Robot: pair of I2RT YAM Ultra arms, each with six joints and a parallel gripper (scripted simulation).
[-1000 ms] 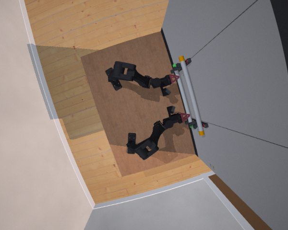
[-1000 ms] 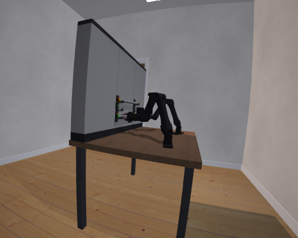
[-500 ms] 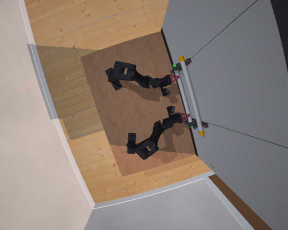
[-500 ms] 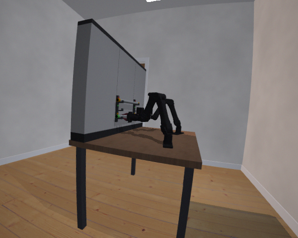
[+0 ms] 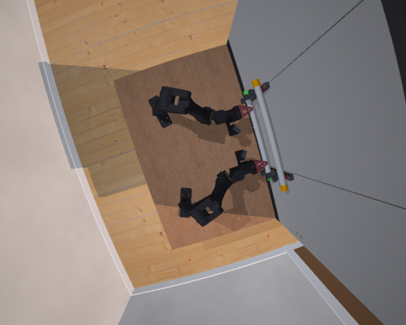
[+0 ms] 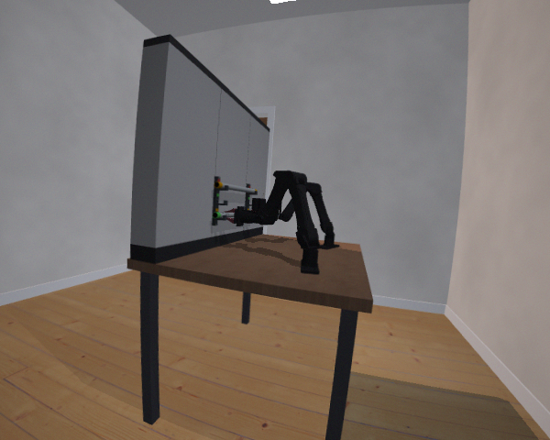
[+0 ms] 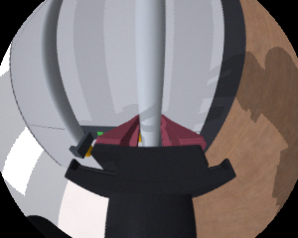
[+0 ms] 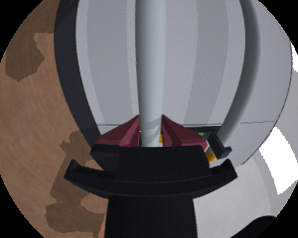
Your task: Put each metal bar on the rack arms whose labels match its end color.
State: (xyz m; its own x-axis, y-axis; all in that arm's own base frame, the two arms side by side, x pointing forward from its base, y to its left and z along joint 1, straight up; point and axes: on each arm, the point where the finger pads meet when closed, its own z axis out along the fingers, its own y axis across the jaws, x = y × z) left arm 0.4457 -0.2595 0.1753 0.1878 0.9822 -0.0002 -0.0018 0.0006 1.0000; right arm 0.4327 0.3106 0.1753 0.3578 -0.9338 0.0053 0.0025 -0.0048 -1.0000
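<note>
Right now my right hand is 14 cm to the right of the metal bar and 15 cm below it. Round my right hand: green-ended bar: 15 cm to the left; grey wall panel: 10 cm ahead, 16 cm to the left, 25 cm above.
Right now the green-ended bar is 15 cm to the right of my left hand and 1 cm ahead of it. Also, from my left hand: metal bar: 16 cm to the right, 15 cm above, 1 cm ahead; then grey wall panel: 25 cm above, 13 cm to the right, 11 cm ahead.
</note>
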